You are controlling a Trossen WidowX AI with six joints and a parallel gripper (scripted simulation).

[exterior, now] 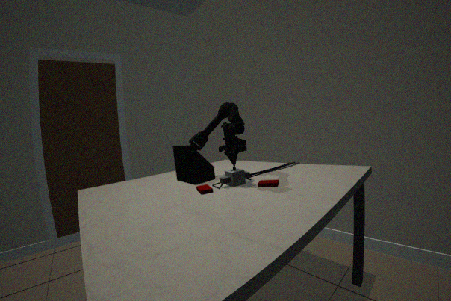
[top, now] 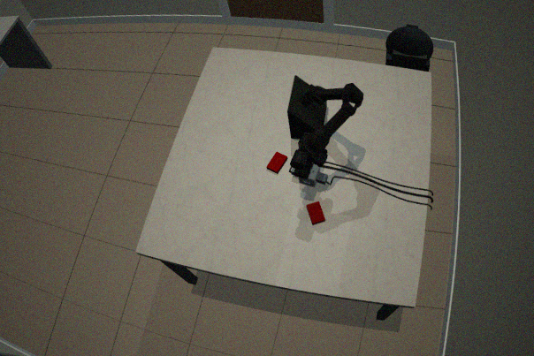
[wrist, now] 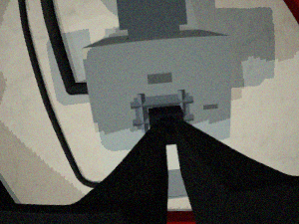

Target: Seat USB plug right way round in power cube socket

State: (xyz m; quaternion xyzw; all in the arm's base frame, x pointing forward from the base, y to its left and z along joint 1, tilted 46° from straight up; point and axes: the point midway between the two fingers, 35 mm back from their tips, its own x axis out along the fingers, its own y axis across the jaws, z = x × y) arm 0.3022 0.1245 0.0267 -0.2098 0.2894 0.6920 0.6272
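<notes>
My gripper tip is 20 mm above the dark USB plug. Also, from my gripper tip: USB socket (40 mm below).
</notes>
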